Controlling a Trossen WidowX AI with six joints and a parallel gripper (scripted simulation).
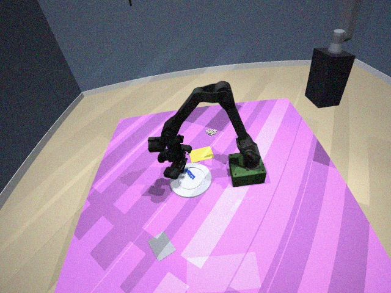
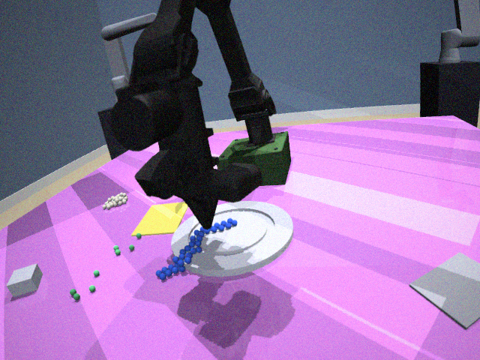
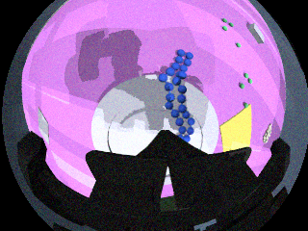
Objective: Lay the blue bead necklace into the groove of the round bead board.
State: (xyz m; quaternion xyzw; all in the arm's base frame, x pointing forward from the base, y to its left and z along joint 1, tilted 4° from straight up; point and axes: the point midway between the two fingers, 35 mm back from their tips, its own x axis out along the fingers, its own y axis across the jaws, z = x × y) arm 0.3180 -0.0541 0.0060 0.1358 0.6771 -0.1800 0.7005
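The round white bead board is 3 cm behind my gripper tip, 2 cm to the left of it and 3 cm below it. Round my gripper tip: yellow sheet: 10 cm behind, 13 cm to the right, 4 cm below; then grey tile: 11 cm ahead, 33 cm to the left, 4 cm below; then cube: 11 cm ahead, 30 cm to the right, 3 cm below.
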